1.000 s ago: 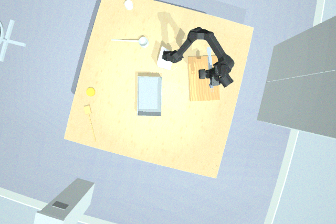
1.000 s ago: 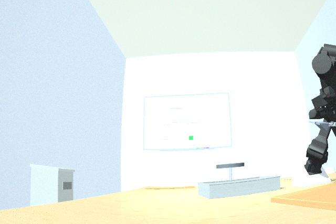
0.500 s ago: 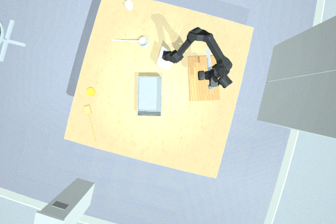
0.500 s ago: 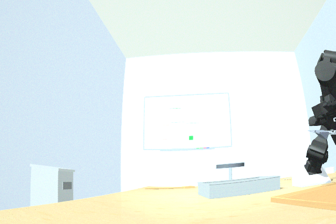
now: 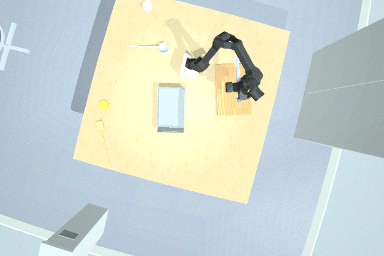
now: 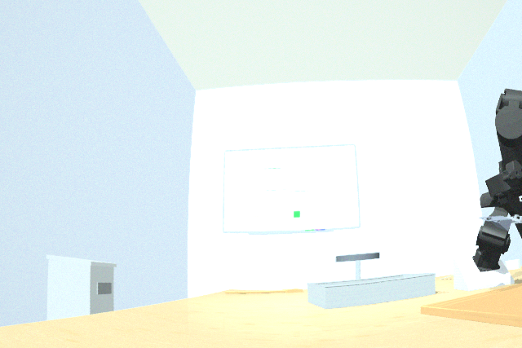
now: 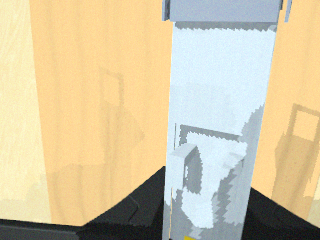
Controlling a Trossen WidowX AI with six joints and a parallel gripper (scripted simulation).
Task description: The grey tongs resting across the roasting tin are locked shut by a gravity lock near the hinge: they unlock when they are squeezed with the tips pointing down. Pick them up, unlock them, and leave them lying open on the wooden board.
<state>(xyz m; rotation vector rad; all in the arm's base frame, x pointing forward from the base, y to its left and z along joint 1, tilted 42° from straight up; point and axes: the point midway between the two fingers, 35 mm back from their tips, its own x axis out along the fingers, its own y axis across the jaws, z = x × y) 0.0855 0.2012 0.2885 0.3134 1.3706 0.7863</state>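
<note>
The wooden board lies 10 mm behind my gripper tip and 100 mm below it. The rest, counted from my gripper tip: yellow lock piece: 10 mm behind, 40 mm above; roasting tin: 240 mm ahead, 380 mm to the right, 80 mm below.
</note>
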